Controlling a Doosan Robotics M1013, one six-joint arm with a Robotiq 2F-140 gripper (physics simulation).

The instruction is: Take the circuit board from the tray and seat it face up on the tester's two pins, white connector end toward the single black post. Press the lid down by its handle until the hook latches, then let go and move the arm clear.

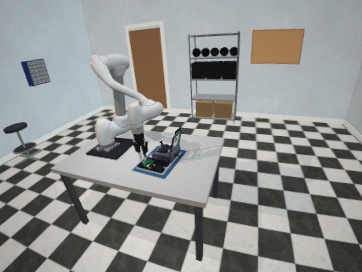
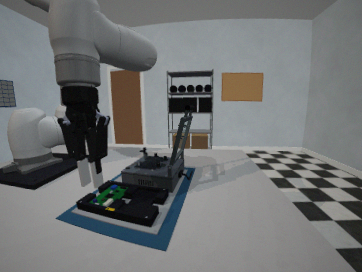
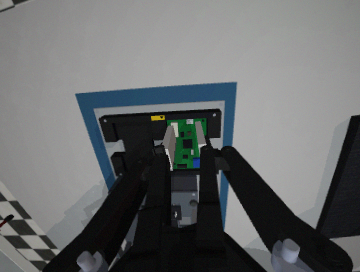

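Seen in the pictures: gripper, between the fingertips: (image 1: 143,160) (image 2: 92,184) (image 3: 185,132); arm's base, origin of its link: (image 1: 107,146) (image 2: 35,164).
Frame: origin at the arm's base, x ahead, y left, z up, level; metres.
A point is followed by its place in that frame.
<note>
The green circuit board (image 1: 148,163) {x 0.553, y -0.084, z 0.003 m} (image 2: 119,193) {x 0.569, y -0.062, z 0.004 m} (image 3: 187,143) {x 0.551, y -0.085, z 0.007 m} lies face up in the black tray (image 2: 125,214) {x 0.648, y -0.141, z 0.011 m} (image 3: 130,118) {x 0.652, y -0.138, z 0.012 m}, at the end beside the gripper. Its white connector (image 3: 174,129) {x 0.574, y -0.116, z 0.012 m} is at the tray side with the yellow label. My gripper (image 1: 143,156) {x 0.552, y -0.134, z 0.068 m} (image 2: 91,180) {x 0.552, y -0.134, z 0.068 m} (image 3: 185,132) {x 0.552, y -0.134, z 0.068 m} is open a little, empty, with its pale fingertips close together above the board. The grey tester (image 1: 161,152) {x 0.607, y 0.039, z 0.048 m} (image 2: 147,175) {x 0.631, y 0.005, z 0.041 m} (image 3: 184,200) {x 0.557, y 0.024, z 0.044 m} stands behind the tray, its lid (image 1: 176,142) {x 0.725, y 0.098, z 0.136 m} (image 2: 181,140) {x 0.730, y 0.059, z 0.149 m} raised steeply. The two pins and single post cannot be told apart.
Tray and tester sit on a blue-bordered mat (image 1: 183,156) {x 0.759, y 0.138, z -0.016 m} (image 2: 165,241) {x 0.756, y -0.162, z -0.014 m} (image 3: 155,94) {x 0.608, y -0.175, z -0.014 m} on the table (image 1: 100,167) {x 0.188, y -0.271, z -0.016 m} (image 2: 220,225) {x 0.863, y -0.087, z -0.016 m} (image 3: 280,100) {x 0.381, y -0.161, z -0.016 m}. The arm's dark base plate (image 1: 120,149) {x 0.166, y 0.003, z 0.001 m} (image 2: 30,178) {x 0.164, y -0.101, z 0.002 m} (image 3: 342,190) {x 0.202, y 0.038, z 0.002 m} is nearby. A black side lever (image 2: 187,175) {x 0.729, y 0.148, z -0.014 m} sticks out from the tester.
</note>
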